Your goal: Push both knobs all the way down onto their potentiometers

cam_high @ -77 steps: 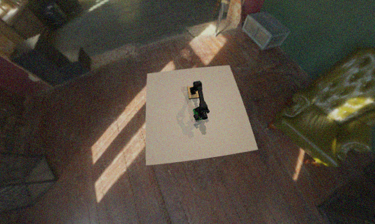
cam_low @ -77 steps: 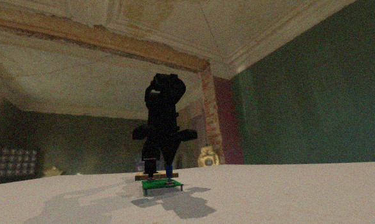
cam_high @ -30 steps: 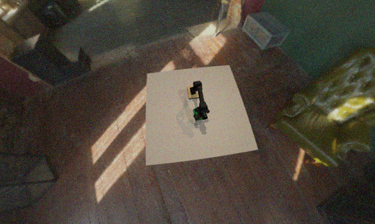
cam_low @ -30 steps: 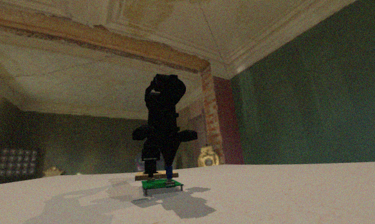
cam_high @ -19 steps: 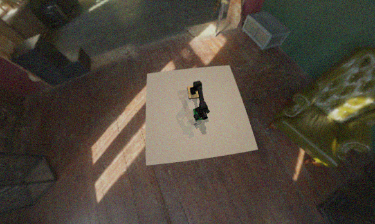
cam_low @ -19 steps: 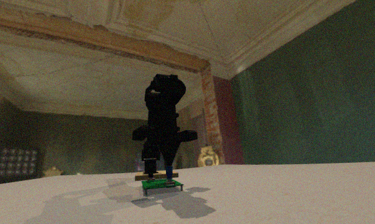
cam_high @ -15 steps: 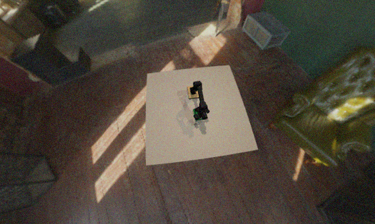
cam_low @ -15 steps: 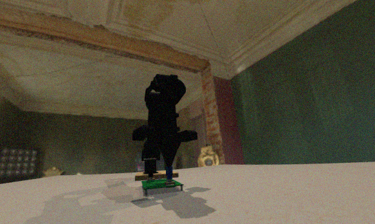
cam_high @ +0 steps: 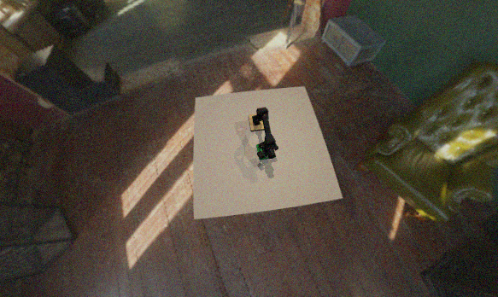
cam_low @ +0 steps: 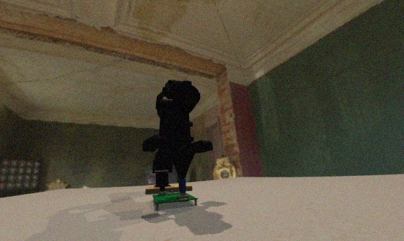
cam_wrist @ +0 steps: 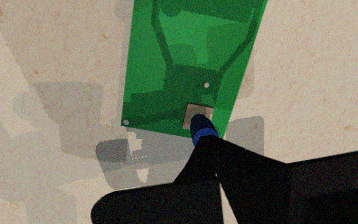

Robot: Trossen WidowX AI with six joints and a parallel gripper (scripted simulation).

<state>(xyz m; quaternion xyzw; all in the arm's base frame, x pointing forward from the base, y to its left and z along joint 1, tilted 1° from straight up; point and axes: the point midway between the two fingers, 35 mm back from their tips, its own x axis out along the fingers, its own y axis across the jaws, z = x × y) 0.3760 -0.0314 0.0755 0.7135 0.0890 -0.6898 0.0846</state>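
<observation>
Now: gripper tip 10 mm above the blue knob. Also, from my gripper tip: black knob: 110 mm behind, 30 mm to the right, 20 mm below; potentiometer: 20 mm below.
</observation>
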